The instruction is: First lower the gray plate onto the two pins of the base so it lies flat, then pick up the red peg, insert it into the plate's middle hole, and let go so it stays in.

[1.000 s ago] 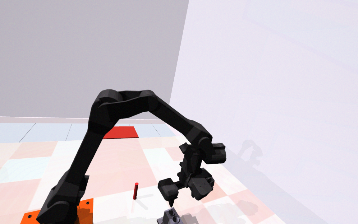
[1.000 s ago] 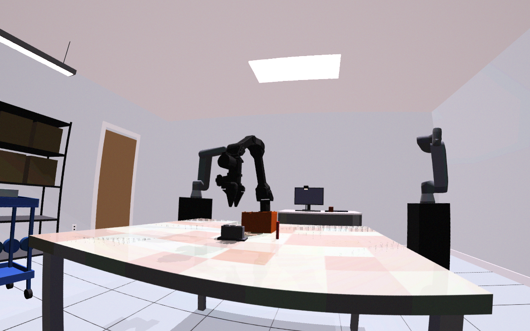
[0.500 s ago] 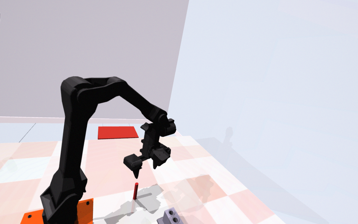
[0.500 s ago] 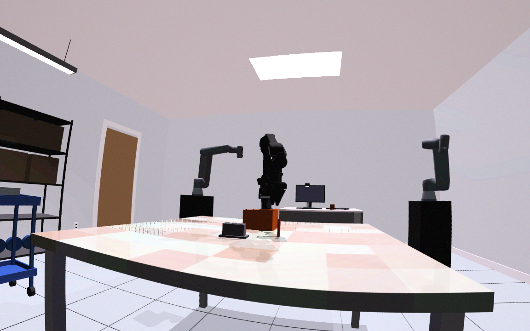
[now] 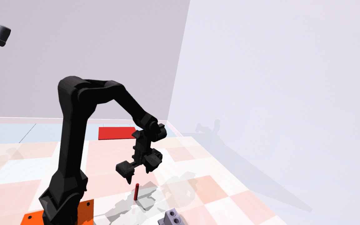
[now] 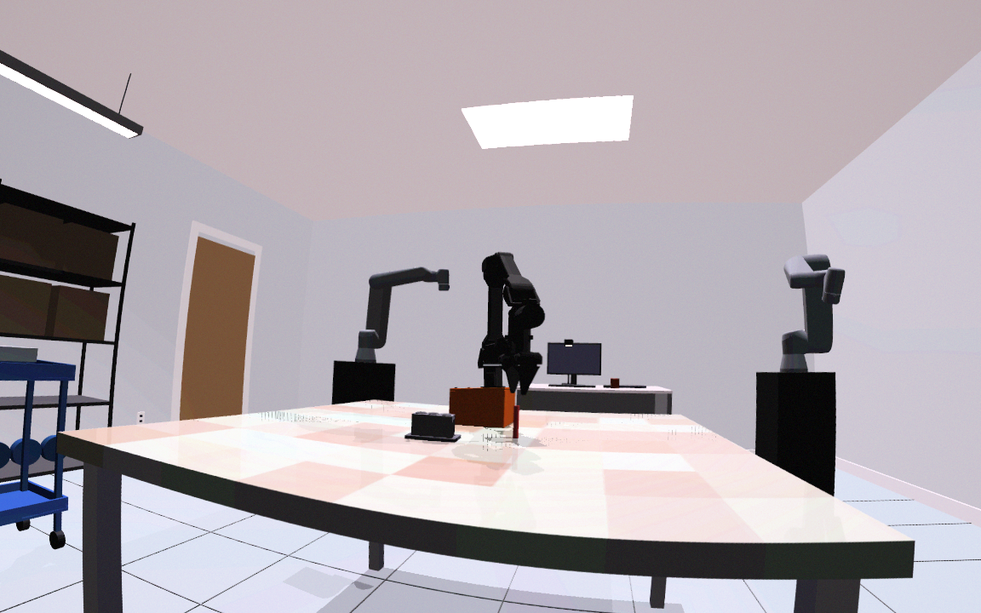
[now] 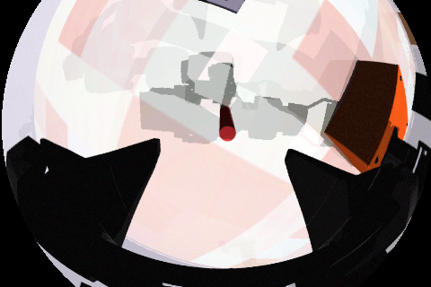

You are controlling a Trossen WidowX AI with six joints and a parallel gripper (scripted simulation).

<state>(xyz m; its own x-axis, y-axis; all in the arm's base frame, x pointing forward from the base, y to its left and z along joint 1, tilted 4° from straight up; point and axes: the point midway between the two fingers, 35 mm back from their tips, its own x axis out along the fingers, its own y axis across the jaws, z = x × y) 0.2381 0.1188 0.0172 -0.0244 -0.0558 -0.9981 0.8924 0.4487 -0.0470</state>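
Now: gripper tip 7 cm above the red peg. Also, from my gripper tip: base 10 cm ahead, 18 cm to the right, 10 cm below; then gray plate 10 cm ahead, 18 cm to the right, 6 cm below.
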